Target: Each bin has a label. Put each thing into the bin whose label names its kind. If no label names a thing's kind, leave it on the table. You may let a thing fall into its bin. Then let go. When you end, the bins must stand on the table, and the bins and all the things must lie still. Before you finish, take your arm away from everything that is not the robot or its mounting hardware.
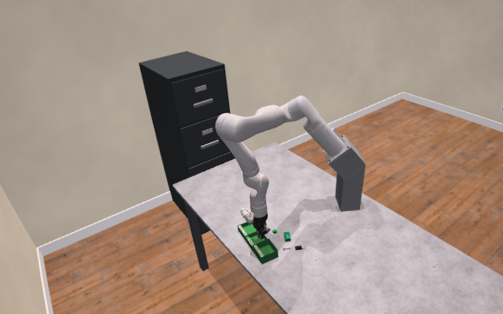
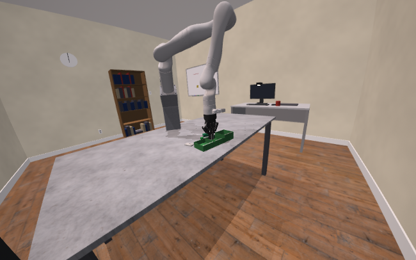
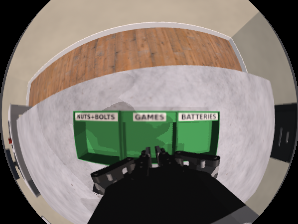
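The green bin row is 3 cm ahead of my hand and 1 cm below it. From my hand the other things lie so: white piece: 10 cm behind, 9 cm to the right, 3 cm below; grey pin: 12 cm to the left, 3 cm below, 3 cm behind; small green cube: 8 cm behind, 3 cm below, 1 cm to the left.
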